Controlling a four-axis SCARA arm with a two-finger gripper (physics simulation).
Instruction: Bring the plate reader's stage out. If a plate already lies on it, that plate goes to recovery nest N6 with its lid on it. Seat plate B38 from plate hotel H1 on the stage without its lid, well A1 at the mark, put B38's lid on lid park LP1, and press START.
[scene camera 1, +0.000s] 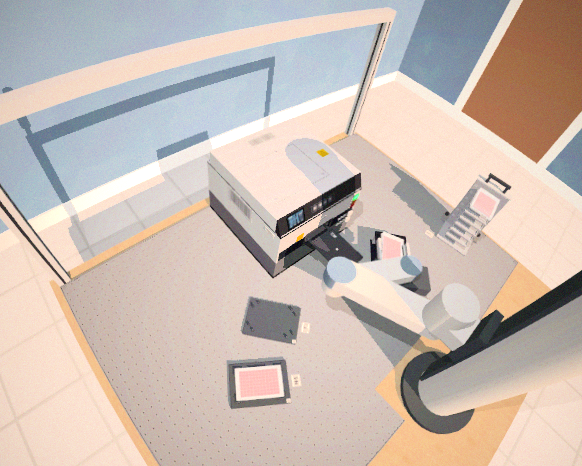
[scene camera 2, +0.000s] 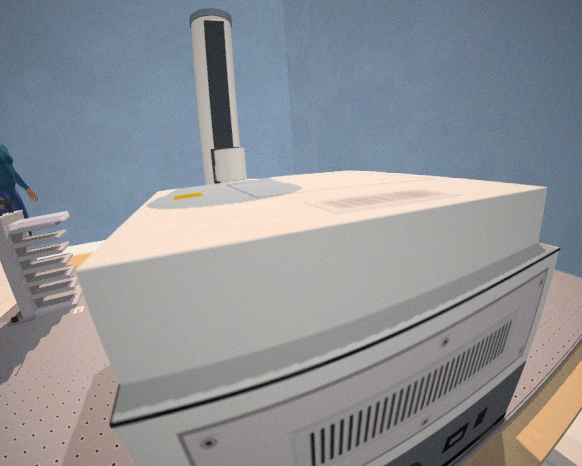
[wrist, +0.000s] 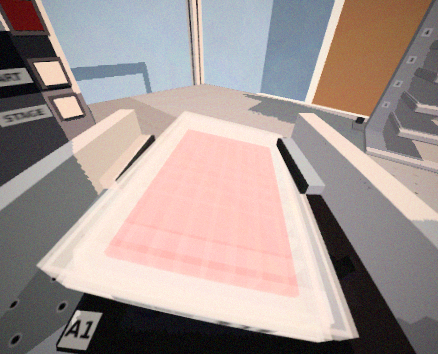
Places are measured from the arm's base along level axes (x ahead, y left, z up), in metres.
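Pixels of known places: gripper, between the fingertips: (scene camera 1: 392, 241) (wrist: 215, 127); arm's base, origin of its link: (scene camera 1: 437, 391).
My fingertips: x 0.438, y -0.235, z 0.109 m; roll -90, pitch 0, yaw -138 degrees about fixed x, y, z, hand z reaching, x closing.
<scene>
For each thing: its top centre in the pictures, then the offset to it from my fingertips. "*": a spot on its surface instead.
- Plate B38, centre of its top: (wrist: 225, 150) (scene camera 1: 394, 248) dy +0.013, dx -0.020, dz -0.003 m
- black nest marked A1, a spot on its surface: (wrist: 360, 280) * dy +0.009, dx -0.096, dz -0.036 m
- reader's dark stage, centre of its top: (scene camera 1: 334, 245) dy +0.210, dx +0.104, dz +0.039 m
- pink plate, centre of its top: (scene camera 1: 259, 382) dy +0.633, dx -0.055, dz -0.067 m
- N6 nest, a spot on its surface: (scene camera 1: 234, 404) * dy +0.719, dx -0.058, dz -0.084 m
- lid park, centre of its top: (scene camera 1: 272, 318) dy +0.481, dx +0.066, dz -0.076 m
- START, centre of its top: (wrist: 45, 62) dy +0.052, dx +0.174, dz +0.030 m
- plate reader, centre of its top: (scene camera 2: 307, 183) (scene camera 1: 287, 161) dy +0.206, dx +0.366, dz +0.189 m
Plate B38 (scene camera 1: 391, 246) (wrist: 215, 210) lies on a black nest marked A1 (wrist: 360, 280) in front of the reader, pink wells showing through its clear lid. My gripper (wrist: 215, 127) is closed in on its long sides, both pads against the edges. Whether they bear on the lid, the body or both is unclear. The reader's dark stage (scene camera 1: 345, 245) is out and bare. Another pink plate (scene camera 1: 259, 382) lies in the N6 nest (scene camera 1: 234, 404). The lid park (scene camera 1: 271, 320) holds nothing. START (wrist: 50, 74) and STAGE (wrist: 68, 107) buttons show in the wrist view.
The plate reader (scene camera 1: 280, 185) (scene camera 2: 310, 280) stands left of my gripper. Plate hotel H1 (scene camera 1: 465, 205) (scene camera 2: 15, 280) (wrist: 377, 130) stands to the right with a pink plate (scene camera 1: 484, 202) on top. My arm (scene camera 1: 380, 300) reaches over the front of the bench from its column.
</scene>
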